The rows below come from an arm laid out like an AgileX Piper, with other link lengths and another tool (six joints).
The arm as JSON. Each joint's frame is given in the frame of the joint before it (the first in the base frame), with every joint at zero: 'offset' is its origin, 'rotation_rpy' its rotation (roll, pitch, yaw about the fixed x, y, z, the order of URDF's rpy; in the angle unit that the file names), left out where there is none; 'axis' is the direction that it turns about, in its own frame. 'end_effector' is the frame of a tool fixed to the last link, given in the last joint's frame.
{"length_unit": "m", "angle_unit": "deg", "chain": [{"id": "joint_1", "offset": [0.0, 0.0, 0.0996], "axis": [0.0, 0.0, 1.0]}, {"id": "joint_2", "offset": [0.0, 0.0, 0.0], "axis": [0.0, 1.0, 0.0]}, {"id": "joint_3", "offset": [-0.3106, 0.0, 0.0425], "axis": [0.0, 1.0, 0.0]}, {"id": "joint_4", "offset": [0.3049, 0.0, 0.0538], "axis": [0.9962, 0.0, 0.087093]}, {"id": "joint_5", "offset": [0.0, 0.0, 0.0], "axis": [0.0, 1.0, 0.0]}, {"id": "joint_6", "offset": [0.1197, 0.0, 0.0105], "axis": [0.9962, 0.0, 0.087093]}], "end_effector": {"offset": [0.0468, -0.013, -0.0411], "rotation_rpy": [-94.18, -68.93, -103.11]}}
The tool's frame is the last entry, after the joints.
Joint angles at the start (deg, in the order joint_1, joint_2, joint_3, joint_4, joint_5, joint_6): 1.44 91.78 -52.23 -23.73 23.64 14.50
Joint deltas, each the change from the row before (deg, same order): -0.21 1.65 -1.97 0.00 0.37 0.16; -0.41 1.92 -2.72 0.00 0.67 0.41; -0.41 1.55 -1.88 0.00 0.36 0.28; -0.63 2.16 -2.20 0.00 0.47 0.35; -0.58 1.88 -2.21 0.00 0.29 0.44; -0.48 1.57 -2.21 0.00 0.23 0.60; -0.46 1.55 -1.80 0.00 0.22 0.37; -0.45 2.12 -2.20 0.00 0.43 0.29; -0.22 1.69 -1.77 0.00 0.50 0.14
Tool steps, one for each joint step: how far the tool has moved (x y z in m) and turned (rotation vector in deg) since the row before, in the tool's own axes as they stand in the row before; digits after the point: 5 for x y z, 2 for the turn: 0.00772 -0.00268 0.00489 -0.26 -0.12 0.37; 0.01139 -0.00219 0.00536 -0.44 -0.07 0.90; 0.00718 -0.00137 0.00545 -0.37 -0.19 0.65; 0.00679 -0.00121 0.00895 -0.63 -0.60 0.72; 0.00812 -0.00144 0.00746 -0.42 -0.23 0.95; 0.00917 -0.00177 0.00552 -0.25 0.06 1.18; 0.00616 -0.00139 0.00650 -0.33 -0.18 0.77; 0.00579 -0.00250 0.00915 -0.50 -0.46 0.56; 0.00399 -0.00266 0.00692 -0.41 -0.41 0.22
